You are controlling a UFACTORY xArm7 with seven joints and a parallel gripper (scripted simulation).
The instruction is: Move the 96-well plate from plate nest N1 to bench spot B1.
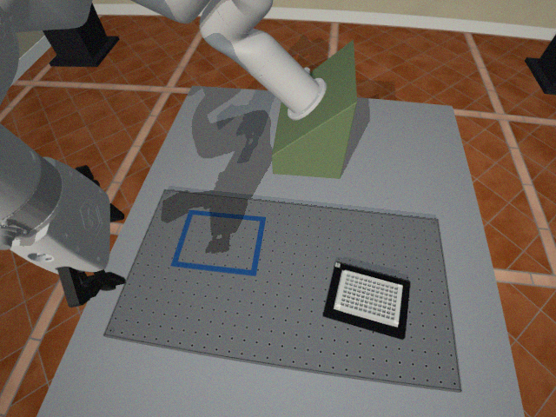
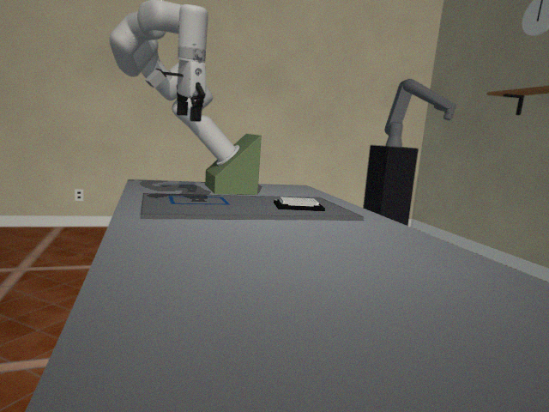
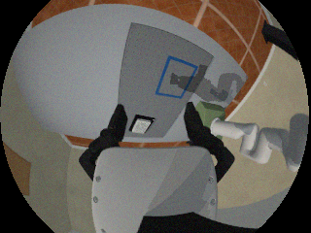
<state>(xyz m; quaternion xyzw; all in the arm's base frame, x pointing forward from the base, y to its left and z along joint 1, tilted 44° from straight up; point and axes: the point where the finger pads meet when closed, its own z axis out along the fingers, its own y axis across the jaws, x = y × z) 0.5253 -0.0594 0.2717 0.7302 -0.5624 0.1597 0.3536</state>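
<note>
Right now the white 96-well plate is 400 mm to the left of my hand, 270 mm below it and 70 mm behind it. Round my hand: black plate nest: 400 mm to the left, 280 mm below, 70 mm behind.
</note>
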